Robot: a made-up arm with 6 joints. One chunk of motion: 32 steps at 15 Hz.
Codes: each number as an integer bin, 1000 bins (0 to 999) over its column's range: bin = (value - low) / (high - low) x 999, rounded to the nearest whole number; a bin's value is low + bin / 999 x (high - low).
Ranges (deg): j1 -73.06..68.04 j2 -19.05..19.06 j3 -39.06..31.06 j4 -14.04..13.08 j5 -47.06..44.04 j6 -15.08..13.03
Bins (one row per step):
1: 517 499 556 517 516 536
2: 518 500 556 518 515 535
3: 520 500 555 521 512 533
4: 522 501 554 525 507 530
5: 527 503 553 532 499 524
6: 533 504 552 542 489 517
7: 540 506 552 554 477 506
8: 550 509 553 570 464 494
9: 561 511 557 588 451 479
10: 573 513 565 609 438 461
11: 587 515 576 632 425 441
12: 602 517 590 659 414 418
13: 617 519 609 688 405 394
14: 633 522 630 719 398 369
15: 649 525 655 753 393 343
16: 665 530 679 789 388 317
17: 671 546 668 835 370 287
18: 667 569 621 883 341 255
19: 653 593 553 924 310 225
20: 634 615 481 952 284 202
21: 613 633 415 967 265 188
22: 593 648 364 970 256 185
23: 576 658 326 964 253 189
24: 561 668 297 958 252 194
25: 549 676 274 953 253 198
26: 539 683 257 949 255 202
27: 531 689 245 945 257 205
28: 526 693 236 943 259 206
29: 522 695 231 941 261 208
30: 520 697 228 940 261 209
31: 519 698 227 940 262 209
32: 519 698 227 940 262 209
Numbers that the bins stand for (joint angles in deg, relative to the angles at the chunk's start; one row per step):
1: -0.04 -0.01 -0.03 0.00 -0.01 0.00
2: 0.10 0.02 -0.03 0.02 -0.10 -0.03
3: 0.39 0.02 -0.10 0.10 -0.37 -0.08
4: 0.67 0.06 -0.17 0.21 -0.83 -0.17
5: 1.37 0.14 -0.24 0.40 -1.56 -0.34
6: 2.22 0.18 -0.32 0.67 -2.47 -0.53
7: 3.21 0.25 -0.32 1.00 -3.56 -0.84
8: 4.62 0.37 -0.24 1.43 -4.75 -1.18
9: 6.18 0.44 0.04 1.92 -5.93 -1.60
10: 7.87 0.52 0.60 2.49 -7.12 -2.11
11: 9.85 0.60 1.37 3.12 -8.30 -2.67
12: 11.97 0.67 2.35 3.85 -9.31 -3.32
13: 14.09 0.75 3.69 4.64 -10.13 -3.99
14: 16.35 0.86 5.16 5.48 -10.77 -4.70
15: 18.61 0.98 6.91 6.40 -11.22 -5.43
16: 20.87 1.17 8.60 7.38 -11.68 -6.16
17: 21.71 1.78 7.83 8.63 -13.32 -7.00
18: 21.15 2.66 4.53 9.93 -15.96 -7.90
19: 19.17 3.57 -0.24 11.04 -18.79 -8.75
20: 16.49 4.41 -5.30 11.80 -21.16 -9.40
21: 13.52 5.10 -9.93 12.21 -22.89 -9.79
22: 10.70 5.67 -13.51 12.29 -23.72 -9.87
23: 8.29 6.05 -16.18 12.13 -23.99 -9.76
24: 6.18 6.43 -18.21 11.97 -24.08 -9.62
25: 4.48 6.74 -19.83 11.83 -23.99 -9.51
26: 3.07 7.01 -21.02 11.72 -23.81 -9.40
27: 1.94 7.23 -21.86 11.61 -23.62 -9.31
28: 1.23 7.39 -22.50 11.56 -23.44 -9.28
29: 0.67 7.46 -22.85 11.51 -23.26 -9.23
30: 0.39 7.54 -23.06 11.48 -23.26 -9.20
31: 0.24 7.58 -23.13 11.48 -23.17 -9.20
32: 0.24 7.58 -23.13 11.48 -23.17 -9.20

